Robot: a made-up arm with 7 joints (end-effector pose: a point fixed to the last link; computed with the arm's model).
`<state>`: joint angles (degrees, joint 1 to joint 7).
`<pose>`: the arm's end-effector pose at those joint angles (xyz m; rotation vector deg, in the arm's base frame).
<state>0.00 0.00 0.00 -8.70 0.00 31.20 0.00</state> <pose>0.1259 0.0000 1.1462 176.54 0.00 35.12</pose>
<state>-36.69 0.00 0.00 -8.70 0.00 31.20 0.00</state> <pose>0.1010 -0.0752 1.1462 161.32 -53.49 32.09</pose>
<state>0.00 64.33 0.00 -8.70 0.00 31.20 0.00</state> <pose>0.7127 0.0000 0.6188 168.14 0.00 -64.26</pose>
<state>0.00 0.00 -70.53 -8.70 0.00 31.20 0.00</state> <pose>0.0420 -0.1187 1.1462 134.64 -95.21 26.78</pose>
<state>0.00 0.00 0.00 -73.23 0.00 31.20 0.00</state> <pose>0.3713 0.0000 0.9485 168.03 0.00 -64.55</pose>
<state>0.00 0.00 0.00 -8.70 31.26 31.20 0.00</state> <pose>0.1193 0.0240 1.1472 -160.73 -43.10 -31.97</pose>
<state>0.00 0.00 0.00 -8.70 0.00 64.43 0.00</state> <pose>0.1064 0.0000 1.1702 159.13 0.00 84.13</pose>
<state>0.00 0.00 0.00 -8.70 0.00 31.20 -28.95</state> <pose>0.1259 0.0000 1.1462 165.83 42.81 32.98</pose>
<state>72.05 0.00 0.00 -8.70 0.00 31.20 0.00</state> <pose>0.0388 0.1198 1.1462 -133.21 -96.87 -26.50</pose>
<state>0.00 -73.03 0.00 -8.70 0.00 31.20 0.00</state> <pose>-0.6617 0.0000 0.7496 120.99 0.00 133.27</pose>
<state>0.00 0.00 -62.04 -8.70 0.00 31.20 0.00</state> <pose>0.0590 -0.1112 1.1462 142.31 -85.58 28.31</pose>
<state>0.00 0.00 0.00 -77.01 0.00 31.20 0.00</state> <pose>0.3770 0.0000 0.9298 165.81 0.00 -70.06</pose>
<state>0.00 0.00 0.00 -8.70 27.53 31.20 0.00</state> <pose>0.1208 0.0213 1.1470 -163.14 -38.30 -32.45</pose>
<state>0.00 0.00 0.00 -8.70 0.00 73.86 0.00</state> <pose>0.0987 0.0000 1.1746 151.68 0.00 96.93</pose>
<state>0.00 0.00 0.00 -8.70 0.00 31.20 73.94</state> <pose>0.1259 0.0000 1.1462 -131.40 98.91 -26.14</pose>
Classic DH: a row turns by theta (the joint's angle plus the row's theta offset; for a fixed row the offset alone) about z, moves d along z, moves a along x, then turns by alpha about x. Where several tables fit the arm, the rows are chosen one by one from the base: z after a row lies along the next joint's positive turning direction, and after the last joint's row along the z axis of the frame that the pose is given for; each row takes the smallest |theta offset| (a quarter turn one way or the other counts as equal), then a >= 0, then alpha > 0; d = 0 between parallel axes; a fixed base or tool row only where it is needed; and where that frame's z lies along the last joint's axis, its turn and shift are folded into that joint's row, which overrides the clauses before.
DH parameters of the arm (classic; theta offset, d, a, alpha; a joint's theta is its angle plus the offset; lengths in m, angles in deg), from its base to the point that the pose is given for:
joint 1: 0 0.416 0 -90
joint 2: 0 0 0 90
joint 3: 0 0.437 0.092 90
joint 4: 0 0 -0.057 -90
joint 5: 0 0.267 0 90
joint 6: 0 0 0.054 90
joint 7: 0 0 0 0

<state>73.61 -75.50 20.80 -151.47 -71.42 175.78 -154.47</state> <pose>-0.1898 -0.1155 0.7165 -74.16 23.49 11.55</pose>
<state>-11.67 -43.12 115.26 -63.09 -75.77 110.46 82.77</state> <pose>-0.4814 0.4122 0.7674 -75.19 -40.85 -126.19</pose>
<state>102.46 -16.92 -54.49 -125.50 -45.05 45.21 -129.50</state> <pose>0.2793 0.1593 0.7421 -1.59 -132.53 98.84</pose>
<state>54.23 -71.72 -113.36 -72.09 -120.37 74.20 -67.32</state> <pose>-0.0847 -0.6990 0.4506 -152.30 -8.04 93.82</pose>
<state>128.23 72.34 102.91 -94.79 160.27 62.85 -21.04</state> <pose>-0.5850 0.0956 0.6604 -0.66 -86.34 -140.64</pose>
